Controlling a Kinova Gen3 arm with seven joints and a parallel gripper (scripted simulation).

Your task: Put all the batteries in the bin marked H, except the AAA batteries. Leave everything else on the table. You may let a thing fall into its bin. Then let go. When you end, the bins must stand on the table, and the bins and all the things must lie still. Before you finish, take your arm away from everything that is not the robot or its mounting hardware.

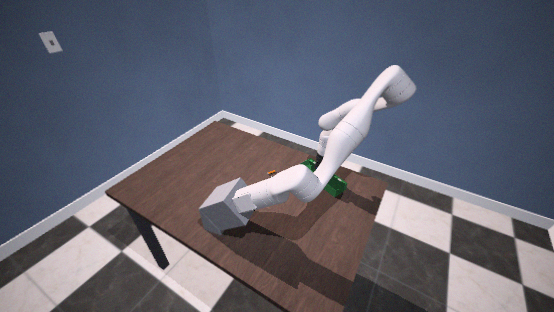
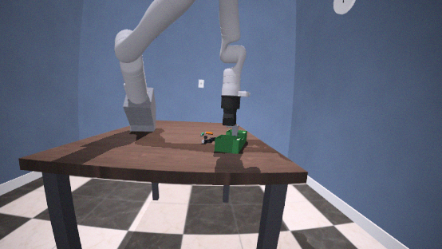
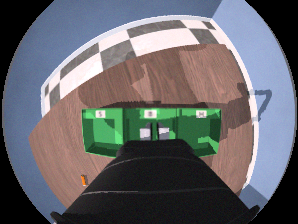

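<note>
Now: the green bin 10 mm to the left of my hand and 10 mm below it. Round my hand: green cell: 210 mm to the left, 150 mm behind, 30 mm below; then orange cell: 250 mm to the left, 110 mm behind, 30 mm below; then dark piece: 130 mm to the left, 120 mm behind, 30 mm below.
</note>
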